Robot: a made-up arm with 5 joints.
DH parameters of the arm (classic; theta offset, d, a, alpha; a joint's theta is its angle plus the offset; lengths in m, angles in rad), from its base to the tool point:
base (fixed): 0 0 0 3.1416
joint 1: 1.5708 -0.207 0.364 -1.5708
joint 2: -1.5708 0.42 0 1.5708
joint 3: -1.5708 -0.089 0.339 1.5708
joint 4: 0 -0.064 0.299 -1.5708
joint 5: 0 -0.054 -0.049 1.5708
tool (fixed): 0 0.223 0 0
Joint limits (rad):
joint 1: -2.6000..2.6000
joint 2: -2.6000..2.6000
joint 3: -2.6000..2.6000
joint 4: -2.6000..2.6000
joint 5: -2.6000..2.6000
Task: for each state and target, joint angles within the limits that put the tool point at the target. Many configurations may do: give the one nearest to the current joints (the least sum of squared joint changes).
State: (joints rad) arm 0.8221 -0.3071 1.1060 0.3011 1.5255
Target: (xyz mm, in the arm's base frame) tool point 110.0 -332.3 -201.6
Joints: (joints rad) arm 0.6886 -0.3669 0.5760 0.3160 1.4254
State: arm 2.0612 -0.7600 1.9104 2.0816 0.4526
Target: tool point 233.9 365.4 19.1
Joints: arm 2.0907 -0.5090 2.0870 1.8114 0.3557
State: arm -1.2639 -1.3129 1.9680 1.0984 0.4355
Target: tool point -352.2 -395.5 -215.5
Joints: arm -1.1538 -0.7474 1.9292 0.6840 0.5004
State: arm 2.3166 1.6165 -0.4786 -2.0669 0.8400
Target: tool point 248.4 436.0 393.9
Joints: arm 2.3516 1.9968 -0.4486 -2.5163 0.5714
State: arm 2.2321 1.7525 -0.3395 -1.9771 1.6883
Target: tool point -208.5 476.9 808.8
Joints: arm 2.3398 1.5308 0.0419 -1.6837 1.8746
